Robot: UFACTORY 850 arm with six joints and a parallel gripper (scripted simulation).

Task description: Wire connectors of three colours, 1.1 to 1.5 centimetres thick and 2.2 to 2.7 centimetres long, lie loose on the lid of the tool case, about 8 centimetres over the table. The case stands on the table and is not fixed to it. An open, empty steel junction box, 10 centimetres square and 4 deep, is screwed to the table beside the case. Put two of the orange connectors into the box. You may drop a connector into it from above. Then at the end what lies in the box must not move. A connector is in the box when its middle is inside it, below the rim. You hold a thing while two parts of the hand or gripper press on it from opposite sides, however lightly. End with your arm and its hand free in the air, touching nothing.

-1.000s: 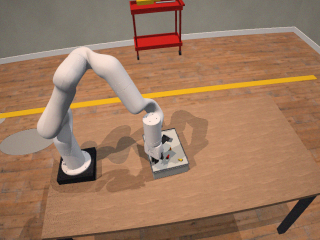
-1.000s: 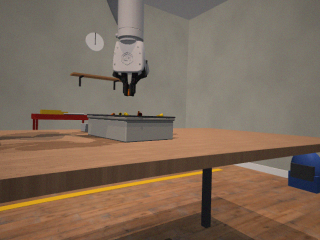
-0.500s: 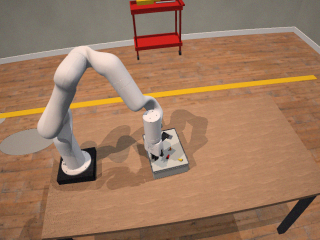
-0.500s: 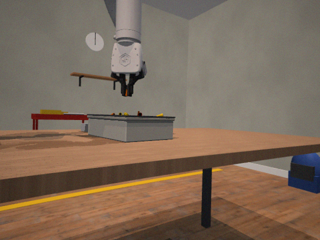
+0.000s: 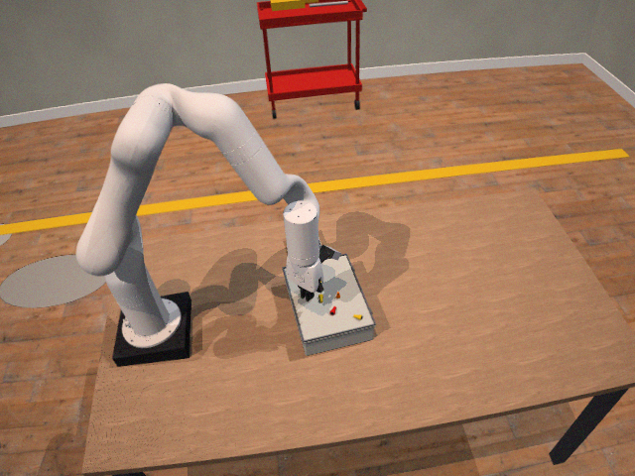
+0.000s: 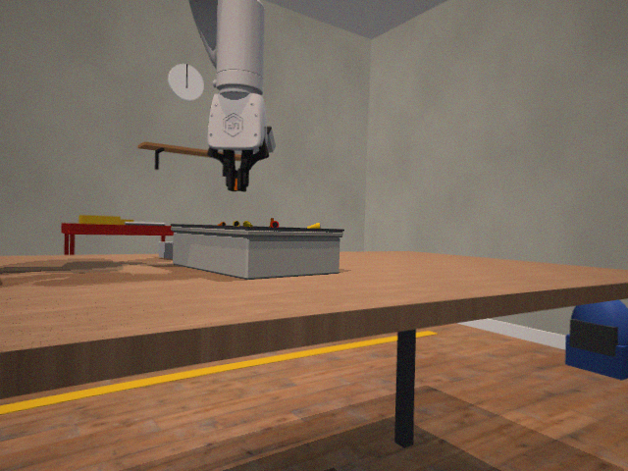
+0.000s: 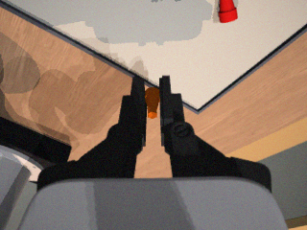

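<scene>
The grey tool case is 70 mm ahead of my hand, 40 mm to the left of it and 110 mm below it. From my hand the other things lie so: red connector 70 mm ahead, 20 mm to the right, 80 mm below.
</scene>
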